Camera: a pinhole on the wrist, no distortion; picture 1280 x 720 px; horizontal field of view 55.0 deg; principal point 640.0 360.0 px. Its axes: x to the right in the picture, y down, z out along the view. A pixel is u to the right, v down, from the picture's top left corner.
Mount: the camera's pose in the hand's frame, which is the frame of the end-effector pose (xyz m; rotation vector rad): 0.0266 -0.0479 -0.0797 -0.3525 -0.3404 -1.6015
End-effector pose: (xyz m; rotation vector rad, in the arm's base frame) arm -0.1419 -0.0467 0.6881 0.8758 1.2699 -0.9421
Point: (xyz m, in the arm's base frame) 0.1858 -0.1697 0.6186
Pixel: 194.5 525.4
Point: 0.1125 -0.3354 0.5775
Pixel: 689.7 662.5
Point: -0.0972 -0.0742 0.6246
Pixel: 429.1 692.8
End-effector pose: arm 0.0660 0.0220 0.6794 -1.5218 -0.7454 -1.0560
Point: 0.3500 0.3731 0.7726
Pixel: 713.6 685.2
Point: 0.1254 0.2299 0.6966
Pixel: 989.5 340.6
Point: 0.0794 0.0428 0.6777
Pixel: 581.9 75.0
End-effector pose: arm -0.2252 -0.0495 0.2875 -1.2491 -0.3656 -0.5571
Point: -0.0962 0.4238 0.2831
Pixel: 691.2 302.2
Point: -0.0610 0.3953 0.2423
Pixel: 565.4 320.0
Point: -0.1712 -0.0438 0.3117
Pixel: 450.5 649.0
